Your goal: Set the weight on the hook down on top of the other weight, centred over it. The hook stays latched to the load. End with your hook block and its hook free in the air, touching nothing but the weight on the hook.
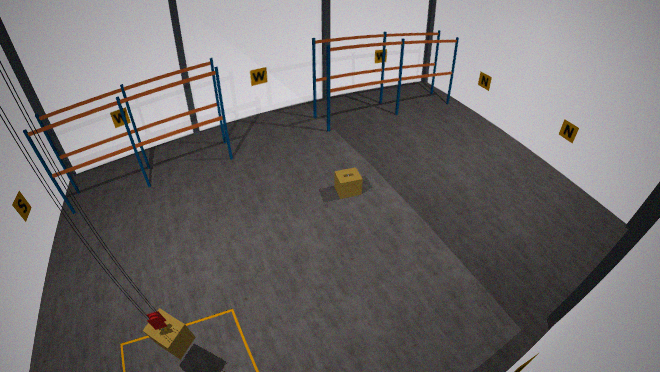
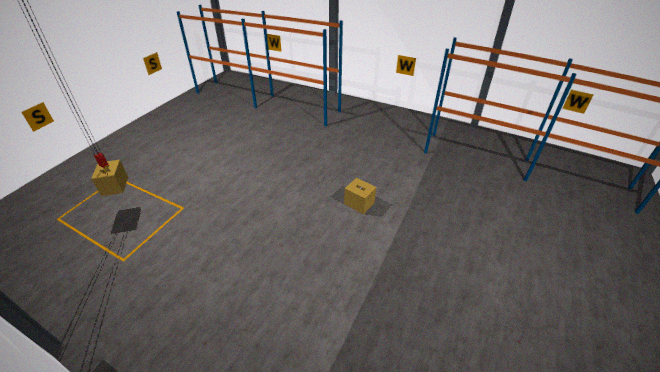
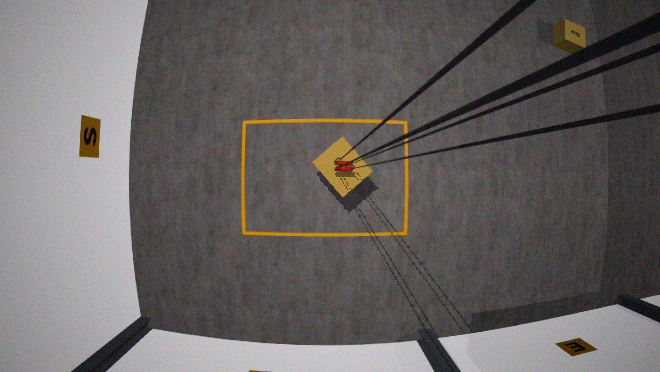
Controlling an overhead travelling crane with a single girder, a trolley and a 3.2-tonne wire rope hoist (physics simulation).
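Note:
The red hook block (image 1: 156, 320) (image 2: 101, 160) (image 3: 343, 166) hangs on its ropes close above a yellow box-shaped weight (image 1: 183, 344) (image 2: 111, 184) (image 3: 329, 161), and its hook is latched to this weight. The hook itself is too small to make out clearly. The weight hangs level in the air, apart from its dark shadow on the floor, and is turned at an angle to the floor marking. The other yellow weight (image 1: 348, 187) (image 2: 359, 198) (image 3: 564, 38) stands upright on the floor, well apart from the hanging one, its top bare except for a small dark fitting.
An orange marked rectangle (image 1: 210, 317) (image 2: 154, 194) (image 3: 243, 175) lies on the floor under the hanging weight. Two blue and orange racks stand along the W wall: one rack (image 1: 226, 130) (image 2: 325, 80) towards the S wall, the other rack (image 1: 328, 100) (image 2: 436, 100) farther along.

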